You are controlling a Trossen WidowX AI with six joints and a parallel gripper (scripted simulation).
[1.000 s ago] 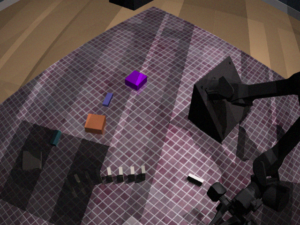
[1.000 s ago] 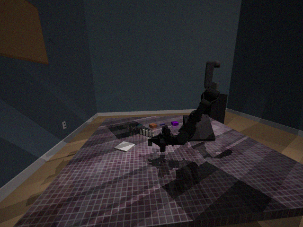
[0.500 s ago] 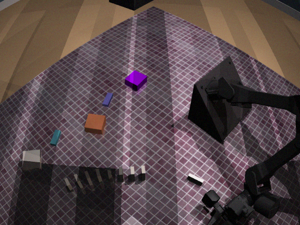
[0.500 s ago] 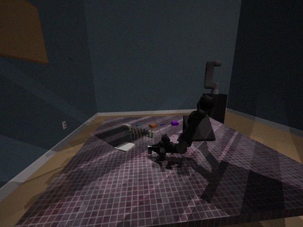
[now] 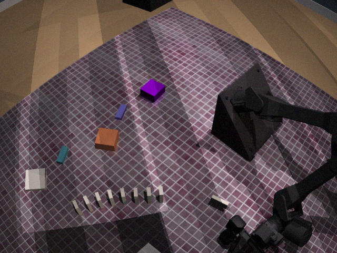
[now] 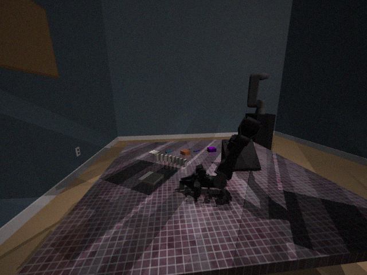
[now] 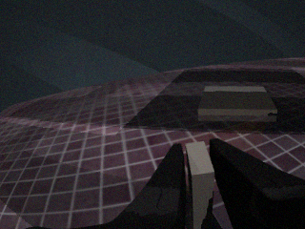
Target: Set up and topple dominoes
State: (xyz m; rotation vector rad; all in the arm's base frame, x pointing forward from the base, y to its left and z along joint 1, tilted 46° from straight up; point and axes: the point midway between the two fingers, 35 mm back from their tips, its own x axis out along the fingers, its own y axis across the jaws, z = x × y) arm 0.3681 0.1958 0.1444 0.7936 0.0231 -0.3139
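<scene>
My gripper tip is 150 mm short of the grey plate, 140 mm to the left of it and 50 mm above it. The rest, counted from my gripper tip: violet bar: 230 mm behind, 540 mm to the right, 40 mm below; then orange block: 120 mm behind, 500 mm to the right, 40 mm below; then teal bar: 20 mm ahead, 570 mm to the right, 40 mm below.
</scene>
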